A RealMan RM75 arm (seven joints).
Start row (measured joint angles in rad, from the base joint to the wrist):
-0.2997, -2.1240, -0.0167, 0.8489, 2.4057, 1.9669, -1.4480
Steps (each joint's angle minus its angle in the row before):
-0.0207, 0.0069, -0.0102, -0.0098, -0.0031, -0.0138, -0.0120
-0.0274, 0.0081, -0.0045, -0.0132, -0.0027, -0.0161, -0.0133
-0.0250, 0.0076, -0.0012, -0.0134, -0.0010, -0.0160, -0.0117
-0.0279, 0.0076, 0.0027, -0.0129, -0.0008, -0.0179, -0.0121
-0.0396, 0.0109, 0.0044, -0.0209, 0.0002, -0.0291, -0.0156
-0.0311, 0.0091, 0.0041, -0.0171, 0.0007, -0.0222, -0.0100
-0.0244, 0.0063, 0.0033, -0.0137, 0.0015, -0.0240, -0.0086
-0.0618, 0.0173, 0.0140, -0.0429, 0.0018, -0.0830, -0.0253
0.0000, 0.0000, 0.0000, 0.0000, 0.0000, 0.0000, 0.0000
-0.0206, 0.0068, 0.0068, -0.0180, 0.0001, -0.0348, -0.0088
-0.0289, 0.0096, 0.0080, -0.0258, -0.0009, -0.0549, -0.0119
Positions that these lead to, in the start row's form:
-0.3204, -2.1171, -0.0269, 0.8391, 2.4026, 1.9531, -1.4600
-0.3478, -2.1090, -0.0314, 0.8259, 2.3999, 1.9370, -1.4733
-0.3728, -2.1014, -0.0326, 0.8125, 2.3989, 1.9210, -1.4850
-0.4007, -2.0938, -0.0299, 0.7996, 2.3981, 1.9031, -1.4971
-0.4403, -2.0829, -0.0255, 0.7787, 2.3983, 1.8740, -1.5127
-0.4714, -2.0738, -0.0214, 0.7616, 2.3990, 1.8518, -1.5227
-0.4958, -2.0675, -0.0181, 0.7479, 2.4005, 1.8278, -1.5313
-0.5576, -2.0502, -0.0041, 0.7050, 2.4023, 1.7448, -1.5566
-0.5576, -2.0502, -0.0041, 0.7050, 2.4023, 1.7448, -1.5566
-0.5782, -2.0434, 0.0027, 0.6870, 2.4024, 1.7100, -1.5654
-0.6071, -2.0338, 0.0107, 0.6612, 2.4015, 1.6551, -1.5773

